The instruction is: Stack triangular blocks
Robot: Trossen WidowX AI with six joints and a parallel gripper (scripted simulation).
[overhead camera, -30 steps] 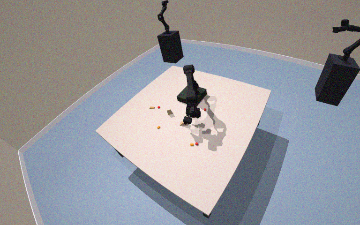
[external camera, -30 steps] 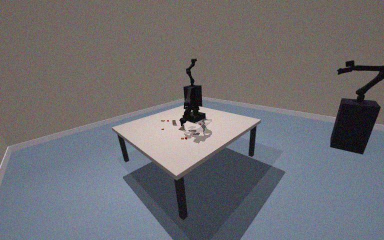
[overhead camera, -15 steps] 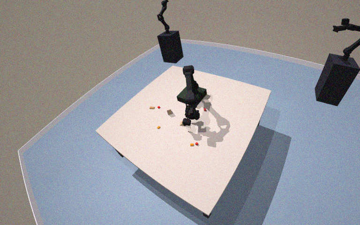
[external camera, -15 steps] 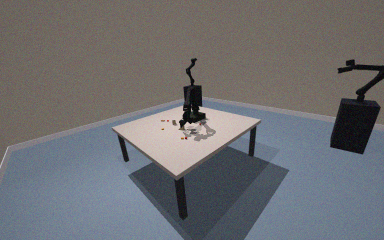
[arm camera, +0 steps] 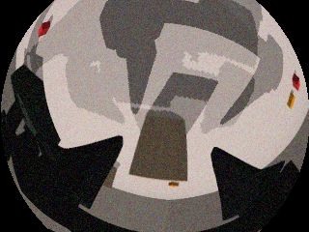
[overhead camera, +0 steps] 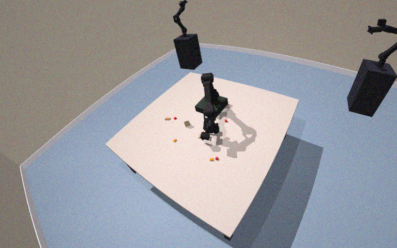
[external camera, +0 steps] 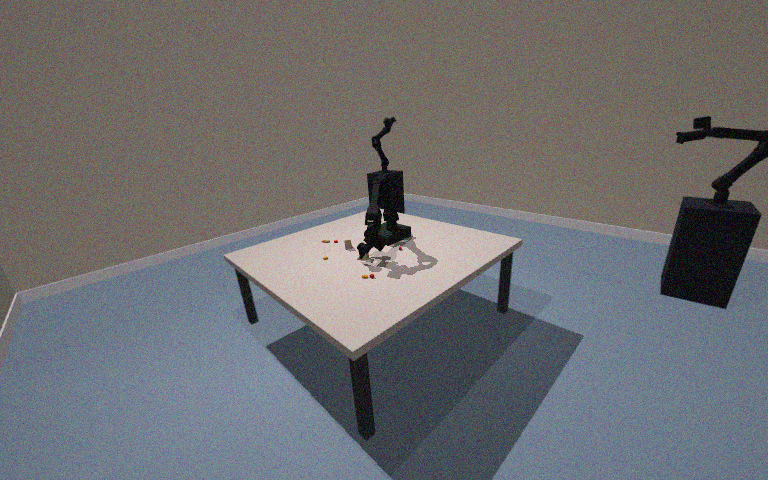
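Now: the triangular block 1 cm behind my gripper tip and 1 cm below it.
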